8 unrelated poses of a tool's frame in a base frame.
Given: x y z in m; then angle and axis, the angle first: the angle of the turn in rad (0 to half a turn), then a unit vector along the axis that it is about.
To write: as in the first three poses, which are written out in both.
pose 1, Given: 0.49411 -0.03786 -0.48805 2.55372 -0.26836 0.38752 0.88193
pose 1, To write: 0.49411 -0.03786 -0.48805 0.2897 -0.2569 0.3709 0.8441
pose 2, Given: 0.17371 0.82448 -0.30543 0.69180 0.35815 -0.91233 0.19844
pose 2, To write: 0.17371 0.82448 -0.30543 0.9408 0.1214 -0.3093 0.0673
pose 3, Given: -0.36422 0.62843 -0.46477 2.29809 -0.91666 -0.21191 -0.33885
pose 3, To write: -0.36422 0.62843 -0.46477 0.4094 -0.8363 -0.1933 -0.3092
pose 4, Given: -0.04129 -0.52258 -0.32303 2.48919 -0.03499 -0.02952 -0.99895
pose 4, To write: -0.04129 -0.52258 -0.32303 0.3204 -0.0331 -0.0280 -0.9463
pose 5, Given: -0.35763 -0.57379 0.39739 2.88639 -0.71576 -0.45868 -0.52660
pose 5, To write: -0.35763 -0.57379 0.39739 0.1273 -0.7099 -0.4549 -0.5223
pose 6, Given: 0.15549 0.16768 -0.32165 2.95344 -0.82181 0.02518 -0.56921
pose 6, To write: 0.15549 0.16768 -0.32165 0.0939 -0.8182 0.0251 -0.5667
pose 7, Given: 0.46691 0.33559 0.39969 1.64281 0.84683 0.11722 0.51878
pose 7, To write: 0.46691 0.33559 0.39969 0.6812 0.6200 0.0858 0.3798
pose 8, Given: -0.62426 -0.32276 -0.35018 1.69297 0.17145 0.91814 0.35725
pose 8, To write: -0.62426 -0.32276 -0.35018 0.6626 0.1284 0.6876 0.2676
